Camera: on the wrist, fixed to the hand. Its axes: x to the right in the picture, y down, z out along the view.
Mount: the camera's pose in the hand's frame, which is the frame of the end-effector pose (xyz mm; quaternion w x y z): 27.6 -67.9 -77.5 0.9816 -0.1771 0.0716 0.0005
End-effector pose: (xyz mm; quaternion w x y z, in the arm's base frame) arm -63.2 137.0 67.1 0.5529 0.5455 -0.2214 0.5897
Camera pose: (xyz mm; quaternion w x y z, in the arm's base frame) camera -27.7 235.0 44.6 0.6549 0.3952 -0.2824 0.5790
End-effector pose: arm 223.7 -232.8 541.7 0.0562 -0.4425 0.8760 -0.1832
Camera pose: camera 238.1 -270.5 640.4 0.0858 0.4308 -0.8966 0.0563
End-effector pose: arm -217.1 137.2 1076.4 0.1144 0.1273 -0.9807 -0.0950
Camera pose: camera -208.3 53.1 1141.4 0.2051 0.1110 -0.9376 -0.2577
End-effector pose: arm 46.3 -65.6 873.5 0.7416 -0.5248 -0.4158 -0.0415
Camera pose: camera 74.9 -148.5 934.2 0.6648 -0.6437 -0.3474 -0.1516
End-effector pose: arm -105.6 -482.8 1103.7 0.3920 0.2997 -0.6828 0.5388
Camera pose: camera -46.8 -423.5 1170.1 0.4865 0.1858 -0.7377 0.4296
